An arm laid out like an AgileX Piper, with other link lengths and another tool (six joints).
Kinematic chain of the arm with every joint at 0, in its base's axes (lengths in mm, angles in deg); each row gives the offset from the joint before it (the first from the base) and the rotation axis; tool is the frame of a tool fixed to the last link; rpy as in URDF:
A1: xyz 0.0 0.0 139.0 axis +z
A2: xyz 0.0 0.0 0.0 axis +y
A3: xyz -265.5 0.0 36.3 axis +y
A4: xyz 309.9 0.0 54.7 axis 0.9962 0 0.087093
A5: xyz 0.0 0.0 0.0 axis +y
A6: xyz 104.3 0.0 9.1 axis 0.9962 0 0.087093
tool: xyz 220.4 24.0 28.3 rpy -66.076 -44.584 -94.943
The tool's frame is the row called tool.
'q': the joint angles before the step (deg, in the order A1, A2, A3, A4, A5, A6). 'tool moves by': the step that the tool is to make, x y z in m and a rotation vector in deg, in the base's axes. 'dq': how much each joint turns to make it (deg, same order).
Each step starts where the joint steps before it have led.
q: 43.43, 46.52, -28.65, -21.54, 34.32, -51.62
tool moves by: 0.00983, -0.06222, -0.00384, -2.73, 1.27, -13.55
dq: 0.00, -1.66, 0.01, -10.55, 10.14, 15.81
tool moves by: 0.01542, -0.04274, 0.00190, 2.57, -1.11, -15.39
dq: 0.00, 1.32, -0.01, -8.93, 5.79, 19.37
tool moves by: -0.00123, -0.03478, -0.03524, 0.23, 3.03, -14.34
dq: 0.00, 8.31, 0.00, -4.36, 4.47, 17.42
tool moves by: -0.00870, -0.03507, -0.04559, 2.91, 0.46, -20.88
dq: -0.01, 12.09, -0.06, -2.91, 3.60, 26.28
